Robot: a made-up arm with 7 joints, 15 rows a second.
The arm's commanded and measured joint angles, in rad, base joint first. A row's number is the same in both.
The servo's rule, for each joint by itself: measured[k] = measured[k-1] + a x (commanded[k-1-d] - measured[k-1]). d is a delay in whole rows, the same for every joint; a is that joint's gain. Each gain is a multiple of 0.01, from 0.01 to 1. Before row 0 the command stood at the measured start. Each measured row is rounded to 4 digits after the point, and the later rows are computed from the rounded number. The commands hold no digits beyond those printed.
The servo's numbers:
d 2
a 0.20 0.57 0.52 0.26 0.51 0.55 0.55
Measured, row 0:
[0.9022, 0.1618, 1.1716, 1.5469, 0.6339, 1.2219, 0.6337]
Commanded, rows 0 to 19:
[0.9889, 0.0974, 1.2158, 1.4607, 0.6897, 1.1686, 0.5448]
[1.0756, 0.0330, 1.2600, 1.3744, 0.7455, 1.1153, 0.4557]
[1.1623, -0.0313, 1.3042, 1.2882, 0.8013, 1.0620, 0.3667]
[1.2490, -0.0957, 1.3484, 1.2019, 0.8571, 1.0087, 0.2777]
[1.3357, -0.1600, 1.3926, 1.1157, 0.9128, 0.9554, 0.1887]
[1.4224, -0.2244, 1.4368, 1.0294, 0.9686, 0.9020, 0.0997]
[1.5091, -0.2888, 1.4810, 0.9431, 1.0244, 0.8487, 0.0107]
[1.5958, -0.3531, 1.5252, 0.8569, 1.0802, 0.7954, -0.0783]
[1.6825, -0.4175, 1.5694, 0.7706, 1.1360, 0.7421, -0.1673]
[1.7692, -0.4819, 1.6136, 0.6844, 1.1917, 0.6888, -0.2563]
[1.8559, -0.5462, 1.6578, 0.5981, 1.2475, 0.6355, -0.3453]
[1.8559, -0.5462, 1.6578, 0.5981, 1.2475, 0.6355, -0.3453]
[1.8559, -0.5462, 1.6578, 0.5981, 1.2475, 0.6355, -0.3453]
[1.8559, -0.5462, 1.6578, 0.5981, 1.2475, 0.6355, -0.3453]
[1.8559, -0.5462, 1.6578, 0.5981, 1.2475, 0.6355, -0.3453]
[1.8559, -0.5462, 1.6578, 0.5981, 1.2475, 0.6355, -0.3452]
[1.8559, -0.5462, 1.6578, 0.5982, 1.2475, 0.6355, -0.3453]
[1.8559, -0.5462, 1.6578, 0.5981, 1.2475, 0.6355, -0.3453]
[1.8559, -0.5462, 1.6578, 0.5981, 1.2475, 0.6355, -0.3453]
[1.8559, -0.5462, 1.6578, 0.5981, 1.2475, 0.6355, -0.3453]
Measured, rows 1 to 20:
[0.9022, 0.1618, 1.1716, 1.5469, 0.6339, 1.2219, 0.6337]
[0.9022, 0.1618, 1.1716, 1.5469, 0.6339, 1.2219, 0.6337]
[0.9195, 0.1251, 1.1946, 1.5245, 0.6624, 1.1926, 0.5848]
[0.9507, 0.0726, 1.2286, 1.4855, 0.7048, 1.1501, 0.5138]
[0.9930, 0.0134, 1.2679, 1.4342, 0.7540, 1.1016, 0.4329]
[1.0442, -0.0488, 1.3098, 1.3738, 0.8066, 1.0505, 0.3475]
[1.1025, -0.1122, 1.3529, 1.3067, 0.8608, 0.9982, 0.2602]
[1.1665, -0.1762, 1.3965, 1.2346, 0.9158, 0.9453, 0.1719]
[1.2350, -0.2404, 1.4404, 1.1588, 0.9712, 0.8922, 0.0832]
[1.3072, -0.3046, 1.4845, 1.0803, 1.0268, 0.8390, -0.0056]
[1.3823, -0.3690, 1.5286, 0.9998, 1.0825, 0.7857, -0.0945]
[1.4597, -0.4334, 1.5728, 0.9178, 1.1382, 0.7324, -0.1835]
[1.5389, -0.4977, 1.6170, 0.8347, 1.1939, 0.6791, -0.2725]
[1.6023, -0.5253, 1.6382, 0.7732, 1.2212, 0.6551, -0.3125]
[1.6530, -0.5372, 1.6484, 0.7277, 1.2346, 0.6443, -0.3305]
[1.6936, -0.5423, 1.6533, 0.6940, 1.2412, 0.6395, -0.3386]
[1.7261, -0.5445, 1.6556, 0.6691, 1.2444, 0.6373, -0.3423]
[1.7521, -0.5455, 1.6567, 0.6506, 1.2460, 0.6363, -0.3439]
[1.7729, -0.5459, 1.6573, 0.6370, 1.2468, 0.6359, -0.3447]
[1.7895, -0.5461, 1.6576, 0.6269, 1.2472, 0.6357, -0.3450]

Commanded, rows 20 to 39:
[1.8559, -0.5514, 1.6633, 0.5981, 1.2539, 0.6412, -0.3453]
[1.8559, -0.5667, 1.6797, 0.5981, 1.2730, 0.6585, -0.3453]
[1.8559, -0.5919, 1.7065, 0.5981, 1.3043, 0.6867, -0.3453]
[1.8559, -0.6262, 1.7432, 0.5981, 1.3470, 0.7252, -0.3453]
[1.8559, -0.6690, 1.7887, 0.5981, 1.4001, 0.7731, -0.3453]
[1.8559, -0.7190, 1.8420, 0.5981, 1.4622, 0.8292, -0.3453]
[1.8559, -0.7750, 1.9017, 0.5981, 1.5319, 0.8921, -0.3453]
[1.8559, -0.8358, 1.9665, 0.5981, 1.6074, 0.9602, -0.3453]
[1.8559, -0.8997, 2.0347, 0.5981, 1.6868, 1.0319, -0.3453]
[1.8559, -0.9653, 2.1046, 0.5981, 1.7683, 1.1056, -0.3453]
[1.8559, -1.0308, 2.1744, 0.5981, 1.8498, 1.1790, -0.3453]
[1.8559, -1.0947, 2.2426, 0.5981, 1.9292, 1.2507, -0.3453]
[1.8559, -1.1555, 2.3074, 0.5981, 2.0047, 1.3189, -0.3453]
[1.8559, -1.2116, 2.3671, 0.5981, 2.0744, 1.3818, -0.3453]
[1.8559, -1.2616, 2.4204, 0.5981, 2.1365, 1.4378, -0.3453]
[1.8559, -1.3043, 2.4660, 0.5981, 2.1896, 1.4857, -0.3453]
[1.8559, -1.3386, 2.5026, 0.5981, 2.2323, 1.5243, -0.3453]
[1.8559, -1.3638, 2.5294, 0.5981, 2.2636, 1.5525, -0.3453]
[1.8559, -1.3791, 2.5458, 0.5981, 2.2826, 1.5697, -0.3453]
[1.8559, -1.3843, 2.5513, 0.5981, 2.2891, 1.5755, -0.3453]
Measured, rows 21 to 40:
[1.8028, -0.5462, 1.6577, 0.6194, 1.2474, 0.6356, -0.3452]
[1.8134, -0.5462, 1.6578, 0.6139, 1.2475, 0.6355, -0.3453]
[1.8219, -0.5492, 1.6607, 0.6098, 1.2508, 0.6386, -0.3453]
[1.8287, -0.5592, 1.6706, 0.6068, 1.2621, 0.6495, -0.3453]
[1.8341, -0.5778, 1.6893, 0.6045, 1.2836, 0.6700, -0.3453]
[1.8385, -0.6054, 1.7173, 0.6028, 1.3159, 0.7004, -0.3453]
[1.8420, -0.6417, 1.7544, 0.6016, 1.3588, 0.7404, -0.3453]
[1.8448, -0.6858, 1.8000, 0.6007, 1.4115, 0.7892, -0.3453]
[1.8470, -0.7366, 1.8529, 0.6000, 1.4729, 0.8458, -0.3453]
[1.8488, -0.7931, 1.9120, 0.5995, 1.5415, 0.9087, -0.3453]
[1.8502, -0.8539, 1.9758, 0.5991, 1.6156, 0.9765, -0.3453]
[1.8513, -0.9174, 2.0428, 0.5988, 1.6935, 1.0475, -0.3453]
[1.8522, -0.9820, 2.1112, 0.5986, 1.7732, 1.1198, -0.3453]
[1.8529, -1.0462, 2.1795, 0.5985, 1.8528, 1.1918, -0.3453]
[1.8535, -1.1085, 2.2460, 0.5984, 1.9303, 1.2617, -0.3453]
[1.8540, -1.1673, 2.3090, 0.5983, 2.0038, 1.3278, -0.3453]
[1.8544, -1.2211, 2.3669, 0.5982, 2.0715, 1.3883, -0.3453]
[1.8547, -1.2685, 2.4184, 0.5982, 2.1317, 1.4419, -0.3453]
[1.8549, -1.3085, 2.4622, 0.5982, 2.1830, 1.4872, -0.3453]
[1.8551, -1.3400, 2.4971, 0.5982, 2.2241, 1.5231, -0.3453]

